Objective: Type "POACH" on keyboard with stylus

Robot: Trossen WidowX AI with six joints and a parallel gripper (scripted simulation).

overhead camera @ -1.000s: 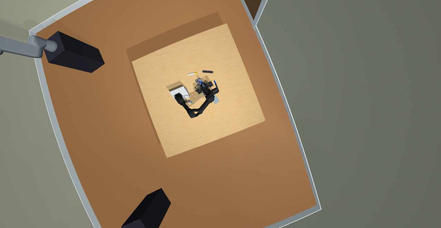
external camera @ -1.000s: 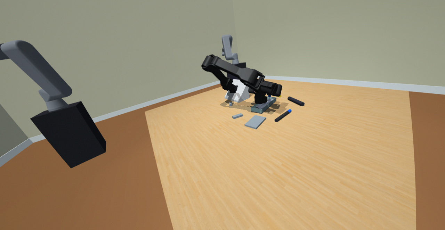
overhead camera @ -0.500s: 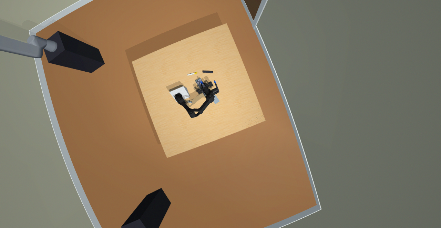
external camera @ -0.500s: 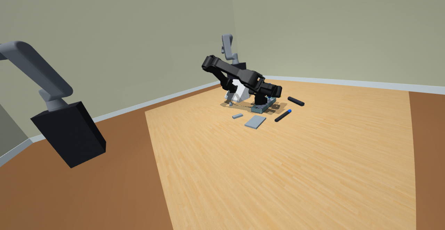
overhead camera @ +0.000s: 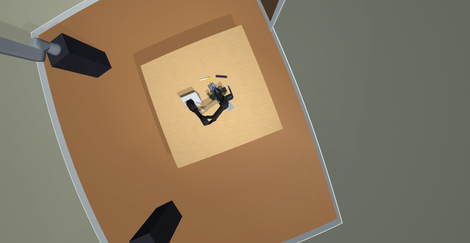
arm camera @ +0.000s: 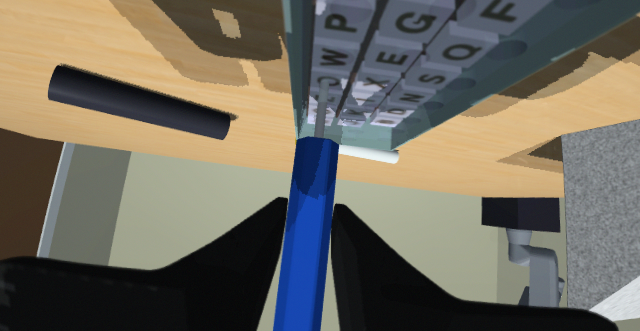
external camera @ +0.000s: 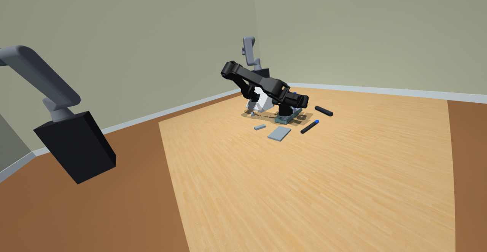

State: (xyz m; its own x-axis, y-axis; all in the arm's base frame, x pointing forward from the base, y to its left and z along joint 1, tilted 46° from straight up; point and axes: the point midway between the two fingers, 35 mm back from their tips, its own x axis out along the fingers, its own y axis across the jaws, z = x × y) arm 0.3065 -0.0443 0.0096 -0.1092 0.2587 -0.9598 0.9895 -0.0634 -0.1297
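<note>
Right now the yellow-capped white marker is 160 mm to the left of my gripper tip, 60 mm below it and 40 mm behind it. The rest, counted from my gripper tip: black cylinder (120 mm ahead, 100 mm to the left, 60 mm below); then grey stylus tip (50 mm below); then blue stylus (10 mm below).
</note>
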